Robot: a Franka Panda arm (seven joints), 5 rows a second.
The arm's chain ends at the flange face. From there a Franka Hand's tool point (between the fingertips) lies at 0.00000 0.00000 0.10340 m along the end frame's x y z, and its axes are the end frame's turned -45 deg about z.
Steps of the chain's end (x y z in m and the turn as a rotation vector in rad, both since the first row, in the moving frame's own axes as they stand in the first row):
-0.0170 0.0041 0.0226 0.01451 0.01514 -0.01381
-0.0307 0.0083 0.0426 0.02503 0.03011 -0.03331
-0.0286 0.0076 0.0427 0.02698 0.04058 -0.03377
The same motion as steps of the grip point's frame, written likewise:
-0.0128 -0.0091 0.0226 -0.00045 0.02097 -0.01381
-0.0235 -0.0155 0.0425 -0.00359 0.03899 -0.03331
-0.0206 -0.0139 0.0426 -0.00962 0.04777 -0.03377

